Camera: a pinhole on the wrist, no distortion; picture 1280 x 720 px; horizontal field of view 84.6 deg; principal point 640.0 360.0 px. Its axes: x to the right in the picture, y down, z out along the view. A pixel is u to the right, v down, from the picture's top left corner.
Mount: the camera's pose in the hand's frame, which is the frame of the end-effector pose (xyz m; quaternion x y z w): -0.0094 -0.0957 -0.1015 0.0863 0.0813 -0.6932 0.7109
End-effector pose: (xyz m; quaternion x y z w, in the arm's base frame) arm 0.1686 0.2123 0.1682 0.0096 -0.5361 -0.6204 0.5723
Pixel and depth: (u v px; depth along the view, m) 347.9 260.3 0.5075
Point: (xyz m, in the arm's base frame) -0.0849 0.5617 0.2938
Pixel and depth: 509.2 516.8 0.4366
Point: -0.1569 0.3491 0.2852
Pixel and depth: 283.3 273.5 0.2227
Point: 0.0669 0.3250 0.1774
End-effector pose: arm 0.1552 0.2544 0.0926 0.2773 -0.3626 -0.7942 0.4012
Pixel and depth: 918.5 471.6 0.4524
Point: -0.2593 0.4602 -0.0431
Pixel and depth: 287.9 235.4 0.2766
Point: 0.0305 0.3891 0.1964
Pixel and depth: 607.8 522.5 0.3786
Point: -0.1555 0.3554 0.1071
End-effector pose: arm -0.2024 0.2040 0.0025 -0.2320 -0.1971 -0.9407 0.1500
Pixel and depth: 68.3 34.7 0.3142
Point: 0.0624 0.2848 0.1584
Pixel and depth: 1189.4 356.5 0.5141
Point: -0.3114 0.8709 0.0652
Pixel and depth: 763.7 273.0 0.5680
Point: -0.0969 0.6948 0.2116
